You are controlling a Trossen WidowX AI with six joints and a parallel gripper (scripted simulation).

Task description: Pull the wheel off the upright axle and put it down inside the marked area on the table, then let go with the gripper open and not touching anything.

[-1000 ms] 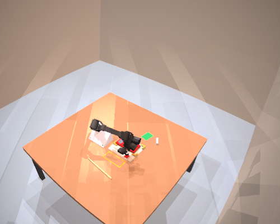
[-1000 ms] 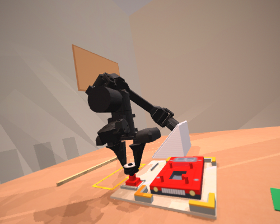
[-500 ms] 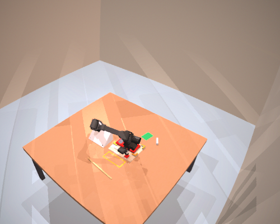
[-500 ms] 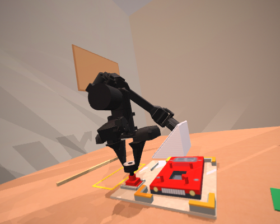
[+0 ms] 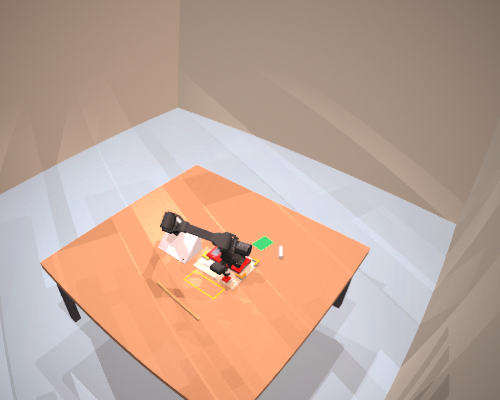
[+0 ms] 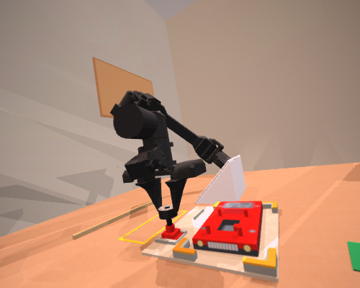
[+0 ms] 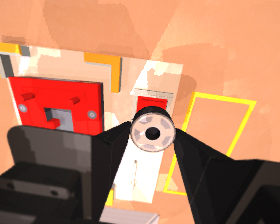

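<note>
Right now my gripper tip is 2 cm above the black axle. Also, from my gripper tip: thin wooden stick (6 cm behind, 26 cm to the right, 5 cm below); then green circuit board (4 cm behind, 33 cm to the left, 6 cm below); then black wheel (right at my gripper tip).
</note>
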